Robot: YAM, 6 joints.
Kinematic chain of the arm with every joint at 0, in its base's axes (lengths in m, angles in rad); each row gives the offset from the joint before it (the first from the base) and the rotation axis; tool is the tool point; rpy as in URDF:
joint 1: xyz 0 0 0.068 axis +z
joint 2: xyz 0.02 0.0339 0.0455 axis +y
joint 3: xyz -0.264 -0.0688 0 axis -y
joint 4: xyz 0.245 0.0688 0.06 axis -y
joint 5: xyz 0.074 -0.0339 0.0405 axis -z
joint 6: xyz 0.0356 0 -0.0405 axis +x
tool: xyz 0 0 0 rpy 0 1.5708 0
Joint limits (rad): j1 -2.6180..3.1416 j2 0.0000..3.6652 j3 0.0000..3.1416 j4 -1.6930..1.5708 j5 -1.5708..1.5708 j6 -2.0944..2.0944
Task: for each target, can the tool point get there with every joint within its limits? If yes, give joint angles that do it. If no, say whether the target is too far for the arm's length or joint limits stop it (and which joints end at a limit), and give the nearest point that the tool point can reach.
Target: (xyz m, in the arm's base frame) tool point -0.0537 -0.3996 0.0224
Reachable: yes | joints -1.6408 2.5793 1.7259 -1.2169 0.8032 -1.2389
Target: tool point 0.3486 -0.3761 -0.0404
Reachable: yes | joints -0.7705 3.0716 2.5257 -1.1471 0.8634 1.4314
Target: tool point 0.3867 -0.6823 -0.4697
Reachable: no: too far | nearest point 0.2590 -0.4571 -0.2516 | short by 0.339 m
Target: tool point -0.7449 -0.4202 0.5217
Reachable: no: too far | nearest point -0.5047 -0.2904 0.3883 | short by 0.304 m
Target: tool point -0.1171 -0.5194 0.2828
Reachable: yes | joints -1.7914 2.1930 1.8584 0.1381 0.0161 0.5697
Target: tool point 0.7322 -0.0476 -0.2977
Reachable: no: too far | nearest point 0.5611 -0.0365 -0.1989 | short by 0.198 m
